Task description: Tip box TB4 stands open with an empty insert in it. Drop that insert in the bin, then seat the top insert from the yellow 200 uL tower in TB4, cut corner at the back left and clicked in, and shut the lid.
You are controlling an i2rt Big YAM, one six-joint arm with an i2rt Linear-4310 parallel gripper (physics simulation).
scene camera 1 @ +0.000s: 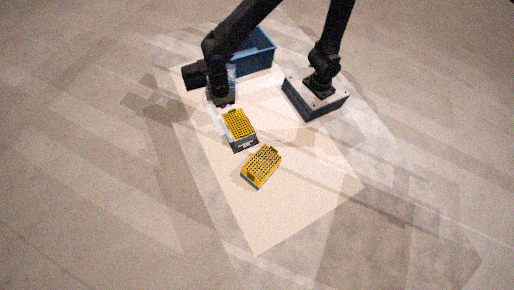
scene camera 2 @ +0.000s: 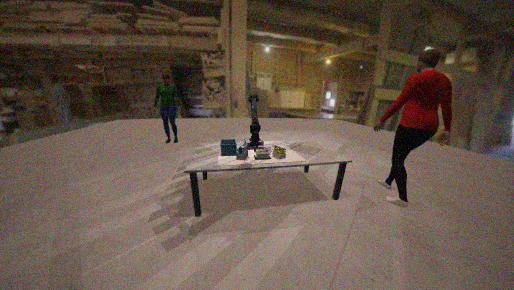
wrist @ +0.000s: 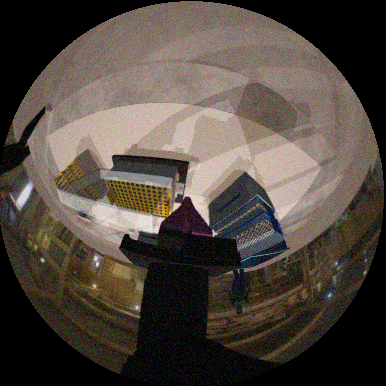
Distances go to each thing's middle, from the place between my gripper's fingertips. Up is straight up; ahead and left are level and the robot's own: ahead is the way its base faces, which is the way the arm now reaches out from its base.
Right now my hand is 8 cm to the right of the white lid (wrist: 134, 199), 5 cm short of it and 4 cm below it. The rest, counted from my hand: blue bin (scene camera 1: 256, 53): 24 cm behind, 22 cm to the right.
